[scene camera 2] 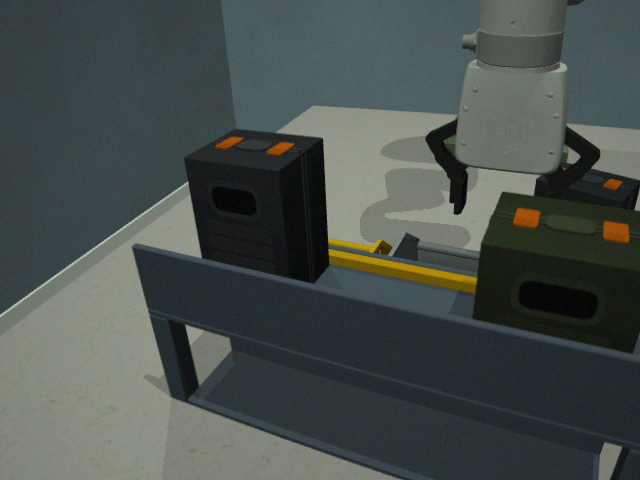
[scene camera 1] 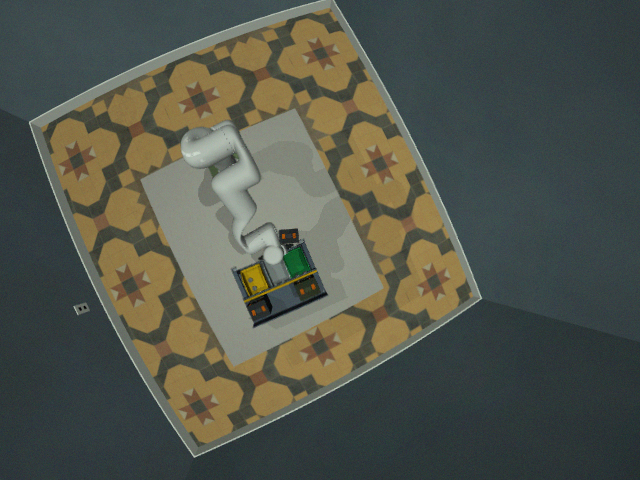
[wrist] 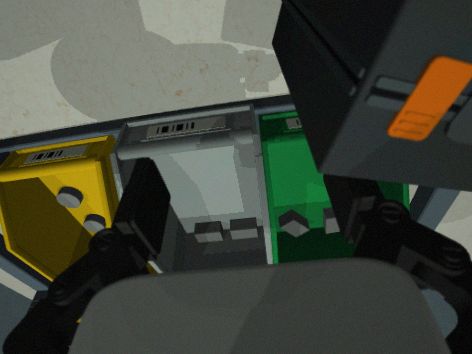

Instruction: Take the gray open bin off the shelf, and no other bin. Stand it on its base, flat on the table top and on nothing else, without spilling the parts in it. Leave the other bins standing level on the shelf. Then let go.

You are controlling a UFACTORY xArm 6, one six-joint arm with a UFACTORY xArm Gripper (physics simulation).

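Frame: origin at the arm's base, x ahead, y left, z up, level; centimetres.
Seen in the pictures: gripper, fingertip midpoint: (wrist: 241,166).
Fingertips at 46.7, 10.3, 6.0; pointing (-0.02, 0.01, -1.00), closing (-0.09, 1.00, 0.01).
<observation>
Offsets run from my fingertips to a thing's top centre, as dx, dy, dz.
The gray open bin @(+9.9, -3.2, -0.5) (scene camera 1: 278,273) (scene camera 2: 447,254) (wrist: 207,185) stands in the shelf (scene camera 1: 238,283) (scene camera 2: 310,310) (wrist: 75,128) between the yellow bin @(+12.2, -15.1, -1.2) (scene camera 1: 254,279) (scene camera 2: 379,246) (wrist: 87,175) and the green bin @(+10.5, +7.2, -1.2) (scene camera 1: 295,260) (wrist: 292,167). Gray block-like parts lie in it. My gripper (scene camera 2: 504,190) (wrist: 241,166) is open and empty, pointing down above the bins. In the wrist view its left finger overlaps the gray bin's left wall and its right finger overlaps the green bin. The right fingertip is hidden in scene camera 2, and the arm covers the gripper in scene camera 1.
A black case @(-4.9, +7.6, +3.9) (scene camera 1: 288,236) (scene camera 2: 573,187) (wrist: 370,130) stands near the green bin, close to my right finger in the wrist view. Behind the yellow bar @(+16.5, -3.5, +1.9) (scene camera 1: 281,287) (scene camera 2: 403,267), another black case @(+21.8, -14.9, +13.1) (scene camera 1: 259,308) (scene camera 2: 242,217) and a dark green case @(+20.3, +8.2, +10.6) (scene camera 1: 307,289) (scene camera 2: 558,253) stand on the shelf.
</observation>
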